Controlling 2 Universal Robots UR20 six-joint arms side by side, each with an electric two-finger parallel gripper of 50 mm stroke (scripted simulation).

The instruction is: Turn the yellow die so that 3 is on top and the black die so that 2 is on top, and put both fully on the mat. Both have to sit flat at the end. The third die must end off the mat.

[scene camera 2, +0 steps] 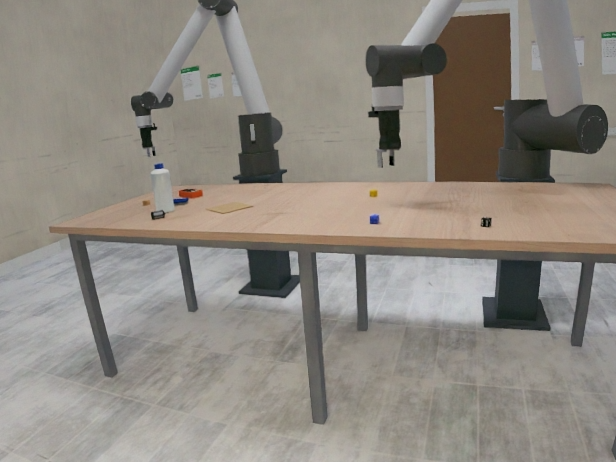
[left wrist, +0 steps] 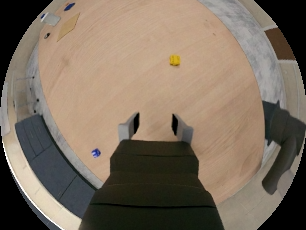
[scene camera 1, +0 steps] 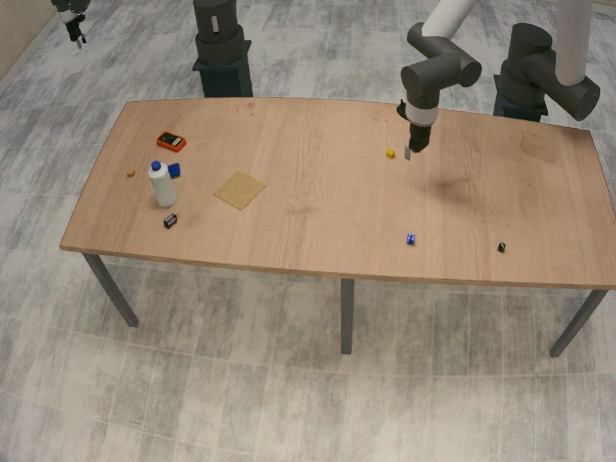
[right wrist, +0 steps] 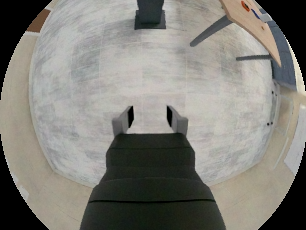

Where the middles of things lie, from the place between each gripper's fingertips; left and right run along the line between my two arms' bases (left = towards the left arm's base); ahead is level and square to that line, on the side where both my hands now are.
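Labels:
The tan mat [scene camera 1: 239,190] sits 59 cm to the right of my left hand [scene camera 2: 385,166], 16 cm ahead of it and 15 cm below it. Counted from that same left hand, the white bottle [scene camera 1: 159,175] is 86 cm to the right, 26 cm ahead and 6 cm below, and by its middle the bottle is nearer to my left hand than to my right gripper.
My right gripper is 950 mm to the right of the white bottle, 870 mm short of it and 70 mm above it. The tan mat, for its part, is 1220 mm to the left of my right hand, 780 mm ahead of it and 160 mm below it. Going by their middles, the bottle is the nearest to my right gripper of the things named here.

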